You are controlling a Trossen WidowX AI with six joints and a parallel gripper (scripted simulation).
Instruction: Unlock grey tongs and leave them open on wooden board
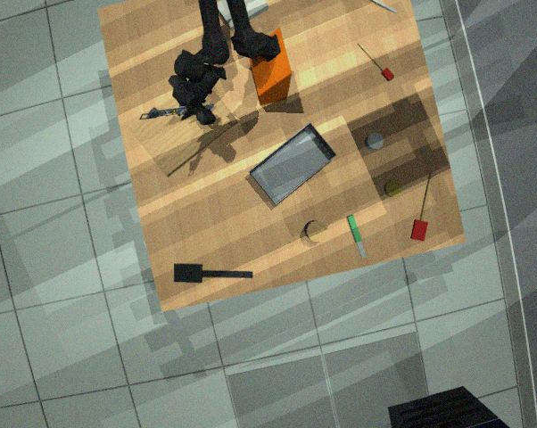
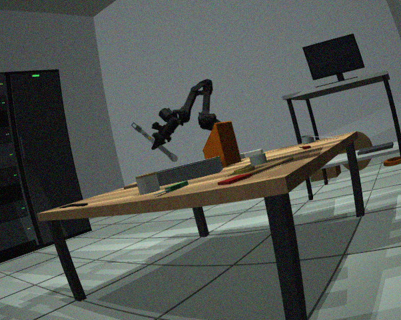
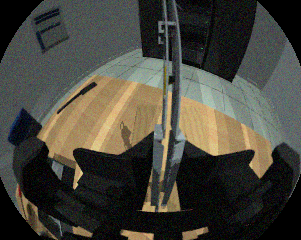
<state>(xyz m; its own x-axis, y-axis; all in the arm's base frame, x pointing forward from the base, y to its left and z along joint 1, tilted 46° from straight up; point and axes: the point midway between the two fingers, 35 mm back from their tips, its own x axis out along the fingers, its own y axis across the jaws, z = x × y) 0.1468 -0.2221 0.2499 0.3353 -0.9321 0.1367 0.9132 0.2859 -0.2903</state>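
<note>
The wooden board lies 160 mm below my gripper tip, 30 mm to the right of it and 30 mm behind it. The rest, counted from my gripper tip: black spatula: 570 mm ahead, 170 mm below, 80 mm to the right; then grey roasting tin: 350 mm to the left, 220 mm ahead, 140 mm below; then white cylinder: 700 mm to the left, 210 mm ahead, 150 mm below.
</note>
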